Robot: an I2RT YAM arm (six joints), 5 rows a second.
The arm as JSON. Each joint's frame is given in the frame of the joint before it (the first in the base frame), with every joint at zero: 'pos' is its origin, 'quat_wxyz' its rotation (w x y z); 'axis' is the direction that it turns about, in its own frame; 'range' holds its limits. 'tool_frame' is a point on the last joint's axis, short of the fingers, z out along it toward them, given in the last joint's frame.
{
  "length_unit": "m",
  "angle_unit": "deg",
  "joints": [
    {
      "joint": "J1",
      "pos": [
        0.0,
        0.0,
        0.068
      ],
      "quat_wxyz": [
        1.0,
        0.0,
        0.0,
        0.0
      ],
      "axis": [
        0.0,
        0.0,
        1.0
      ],
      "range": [
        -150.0,
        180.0
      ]
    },
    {
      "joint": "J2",
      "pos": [
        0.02,
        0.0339,
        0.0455
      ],
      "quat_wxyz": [
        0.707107,
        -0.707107,
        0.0,
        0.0
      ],
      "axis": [
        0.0,
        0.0,
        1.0
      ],
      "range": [
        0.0,
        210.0
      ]
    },
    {
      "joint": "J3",
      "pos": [
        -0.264,
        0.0,
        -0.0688
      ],
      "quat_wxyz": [
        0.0,
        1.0,
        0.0,
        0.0
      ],
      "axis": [
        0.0,
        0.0,
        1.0
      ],
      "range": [
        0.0,
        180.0
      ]
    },
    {
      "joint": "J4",
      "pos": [
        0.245,
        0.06,
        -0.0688
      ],
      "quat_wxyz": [
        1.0,
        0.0,
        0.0,
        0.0
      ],
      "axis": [
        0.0,
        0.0,
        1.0
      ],
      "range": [
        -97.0,
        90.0
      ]
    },
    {
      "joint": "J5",
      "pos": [
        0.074,
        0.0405,
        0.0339
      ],
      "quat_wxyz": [
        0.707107,
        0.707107,
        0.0,
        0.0
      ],
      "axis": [
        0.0,
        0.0,
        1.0
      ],
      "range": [
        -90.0,
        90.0
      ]
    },
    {
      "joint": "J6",
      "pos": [
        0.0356,
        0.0,
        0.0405
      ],
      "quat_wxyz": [
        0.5,
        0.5,
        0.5,
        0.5
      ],
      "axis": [
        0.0,
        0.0,
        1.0
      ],
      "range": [
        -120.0,
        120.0
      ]
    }
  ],
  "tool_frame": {
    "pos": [
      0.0,
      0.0,
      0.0
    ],
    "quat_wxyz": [
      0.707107,
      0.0,
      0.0,
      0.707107
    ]
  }
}
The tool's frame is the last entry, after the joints.
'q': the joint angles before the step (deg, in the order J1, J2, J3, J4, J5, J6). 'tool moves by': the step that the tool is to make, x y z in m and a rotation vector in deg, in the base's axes. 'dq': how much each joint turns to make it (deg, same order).
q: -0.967, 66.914, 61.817, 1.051, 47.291, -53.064
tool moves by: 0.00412, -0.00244, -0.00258, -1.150, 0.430, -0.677
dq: -0.483, 0.856, -0.415, 2.111, 0.267, -1.691
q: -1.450, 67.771, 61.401, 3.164, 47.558, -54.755
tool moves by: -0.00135, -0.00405, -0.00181, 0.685, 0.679, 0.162
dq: -0.984, -0.241, -0.031, -1.537, -1.188, 0.854
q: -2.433, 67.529, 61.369, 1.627, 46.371, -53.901
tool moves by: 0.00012, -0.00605, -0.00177, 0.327, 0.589, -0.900
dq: -1.333, 0.208, 0.066, -0.730, -0.457, 0.370
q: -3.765, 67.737, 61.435, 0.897, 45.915, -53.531
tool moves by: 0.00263, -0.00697, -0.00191, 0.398, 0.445, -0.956
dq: -1.480, 0.812, 0.372, -0.348, -0.558, 0.439
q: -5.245, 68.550, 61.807, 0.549, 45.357, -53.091
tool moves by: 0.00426, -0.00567, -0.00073, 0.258, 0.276, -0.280
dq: -1.169, 1.115, 0.708, -0.021, -0.909, 0.181
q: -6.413, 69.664, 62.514, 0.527, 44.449, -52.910
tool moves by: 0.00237, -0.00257, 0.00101, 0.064, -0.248, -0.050
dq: -0.510, 0.601, 0.541, 0.260, -0.468, 0.055
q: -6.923, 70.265, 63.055, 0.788, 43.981, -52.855
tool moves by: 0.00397, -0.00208, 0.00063, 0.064, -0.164, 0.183
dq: -0.370, 0.916, 0.694, 0.355, -0.559, 0.031
